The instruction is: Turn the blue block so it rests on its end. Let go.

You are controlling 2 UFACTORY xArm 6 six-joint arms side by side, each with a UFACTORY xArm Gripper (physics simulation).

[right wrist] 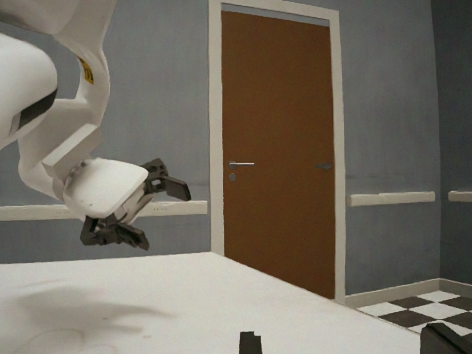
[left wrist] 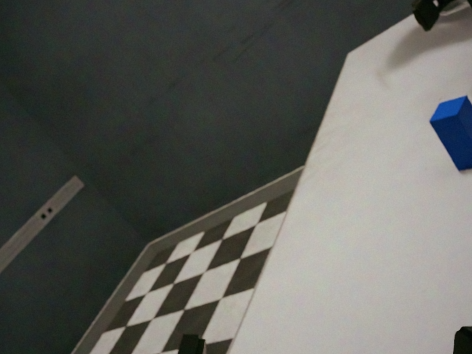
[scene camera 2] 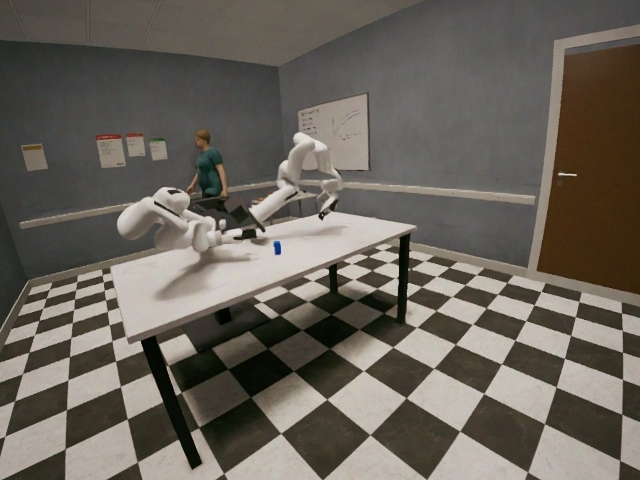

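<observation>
The blue block (scene camera 2: 277,248) (left wrist: 454,132) stands upright on its end on the white table (scene camera 2: 180,294) (left wrist: 320,280) (right wrist: 190,295). Its right part is cut off in the left wrist view, and it does not show in the right wrist view. My right gripper (scene camera 2: 252,234) (right wrist: 345,345) is open and low over the table, a short way from the block and apart from it. Part of its dark finger shows at the top right of the left wrist view. My left gripper (scene camera 2: 326,211) (left wrist: 327,345) (right wrist: 167,216) is open and empty above the far part of the table.
A dark panel-like object (scene camera 2: 224,209) stands behind the table between the arms. A person (scene camera 2: 209,167) in a teal shirt is beyond it, near the wall. A brown door (scene camera 2: 594,155) (right wrist: 277,125) and a whiteboard (scene camera 2: 351,134) are on the walls.
</observation>
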